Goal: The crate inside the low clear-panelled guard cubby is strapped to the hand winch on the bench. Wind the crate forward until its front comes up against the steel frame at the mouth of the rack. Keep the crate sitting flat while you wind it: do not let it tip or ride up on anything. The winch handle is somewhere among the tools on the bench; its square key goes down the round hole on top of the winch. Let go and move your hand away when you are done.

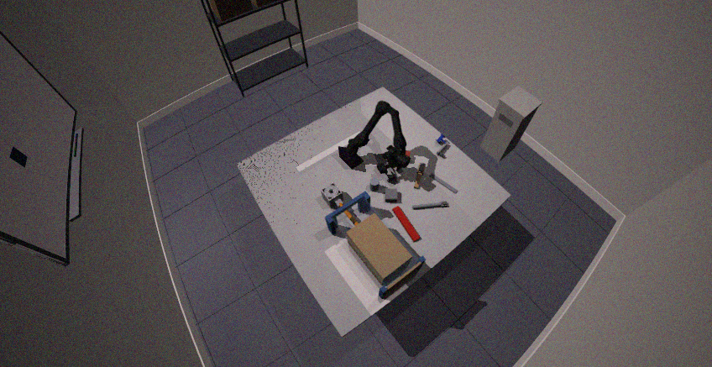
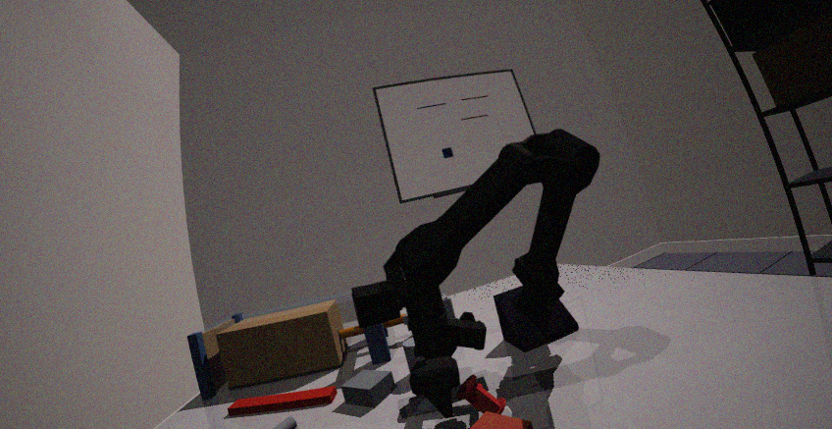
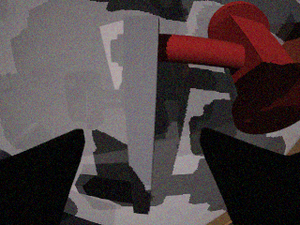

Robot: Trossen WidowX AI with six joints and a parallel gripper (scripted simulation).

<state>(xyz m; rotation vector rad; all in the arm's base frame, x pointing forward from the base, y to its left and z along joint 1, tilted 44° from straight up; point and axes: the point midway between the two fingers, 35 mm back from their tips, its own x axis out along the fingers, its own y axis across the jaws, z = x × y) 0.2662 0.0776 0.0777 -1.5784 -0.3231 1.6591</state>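
The winch handle with red knob is 1 cm to the left of my gripper tip, 1 cm behind it and 1 cm above it. Round my gripper tip: grey block (13 cm to the right, 11 cm ahead, 1 cm above); then grey bar (29 cm ahead, 17 cm to the left, 1 cm below); then wooden-handled tool (14 cm ahead, 11 cm to the left, 1 cm above).
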